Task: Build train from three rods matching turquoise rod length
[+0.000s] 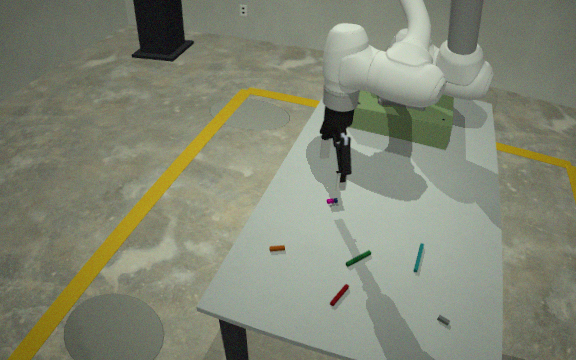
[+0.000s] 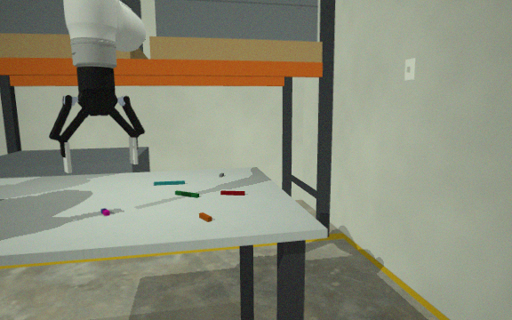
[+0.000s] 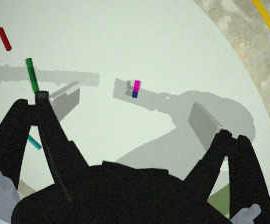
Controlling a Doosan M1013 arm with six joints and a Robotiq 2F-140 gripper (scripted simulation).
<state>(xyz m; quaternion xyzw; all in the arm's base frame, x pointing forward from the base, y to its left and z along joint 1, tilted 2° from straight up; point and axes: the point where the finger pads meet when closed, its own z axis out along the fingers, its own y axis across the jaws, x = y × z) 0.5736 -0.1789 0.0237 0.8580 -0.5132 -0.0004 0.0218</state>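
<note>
Right now my hand is 32 cm short of the red rod, 9 cm to the right of it and 12 cm above it. The rest, counted from my hand: green rod: 20 cm ahead, 12 cm to the left, 12 cm below; magenta rod: 1 cm to the left, 12 cm below; blue rod: 1 cm behind, 2 cm to the left, 12 cm below.
</note>
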